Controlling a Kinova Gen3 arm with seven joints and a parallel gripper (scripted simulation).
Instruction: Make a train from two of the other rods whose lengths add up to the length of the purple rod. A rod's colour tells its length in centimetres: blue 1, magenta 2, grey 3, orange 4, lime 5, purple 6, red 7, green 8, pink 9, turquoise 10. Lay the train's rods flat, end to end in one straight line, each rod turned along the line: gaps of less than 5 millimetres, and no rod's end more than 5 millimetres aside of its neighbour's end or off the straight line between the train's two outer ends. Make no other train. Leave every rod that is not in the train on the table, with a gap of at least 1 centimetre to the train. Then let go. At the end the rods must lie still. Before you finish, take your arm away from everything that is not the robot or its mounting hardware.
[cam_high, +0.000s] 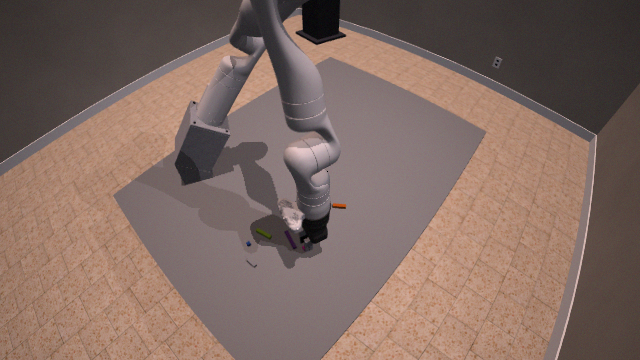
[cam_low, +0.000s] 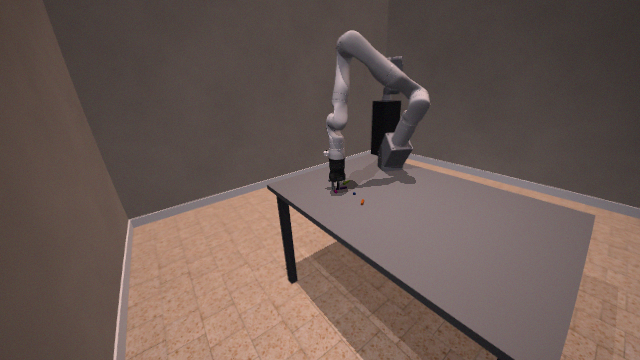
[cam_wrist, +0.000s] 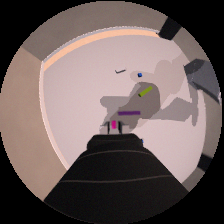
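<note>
My hand is 30 mm above the magenta rod. Also, from my hand: purple rod (50 mm behind, 20 mm to the right, 30 mm below); then grey rod (50 mm behind, 150 mm to the right, 30 mm below); then lime rod (110 mm behind, 80 mm to the right, 30 mm below).
</note>
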